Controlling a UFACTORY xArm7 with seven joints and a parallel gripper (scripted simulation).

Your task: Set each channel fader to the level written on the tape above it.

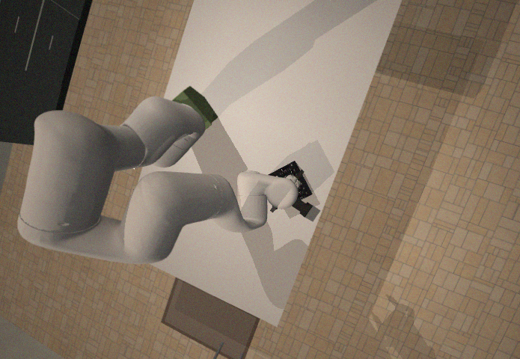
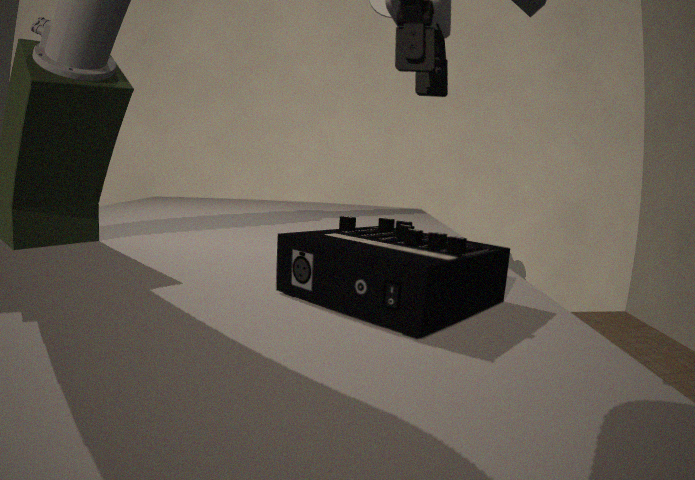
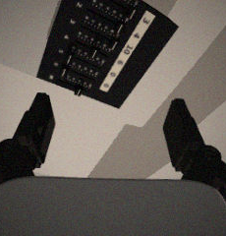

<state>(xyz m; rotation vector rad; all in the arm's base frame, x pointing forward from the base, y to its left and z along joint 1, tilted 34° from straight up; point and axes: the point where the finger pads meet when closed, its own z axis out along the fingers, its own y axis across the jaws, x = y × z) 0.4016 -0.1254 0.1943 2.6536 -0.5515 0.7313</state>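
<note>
The master fader cap lies 14 cm below my hand, 7 cm to the left of it and 5 cm behind it.
</note>
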